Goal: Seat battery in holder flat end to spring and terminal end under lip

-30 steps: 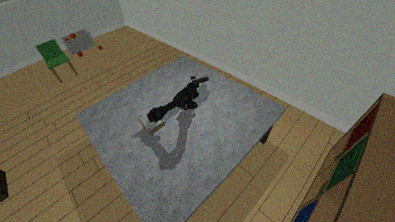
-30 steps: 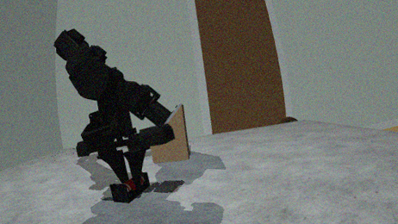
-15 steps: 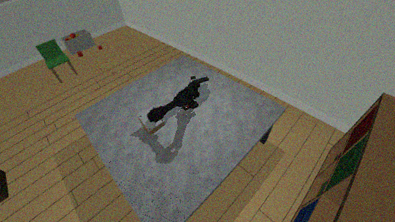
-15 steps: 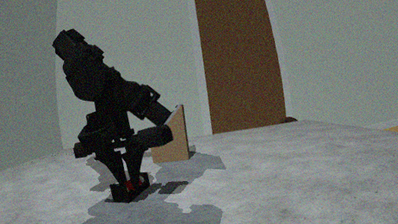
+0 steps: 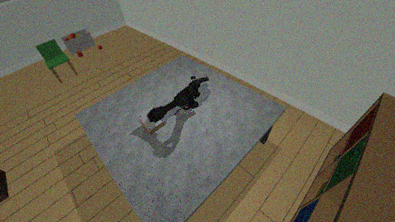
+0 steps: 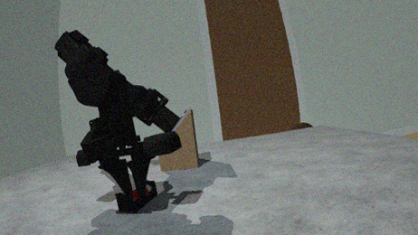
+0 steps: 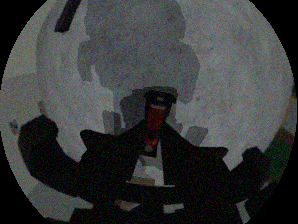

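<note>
Now: the battery 10 mm above my gripper tip.
</note>
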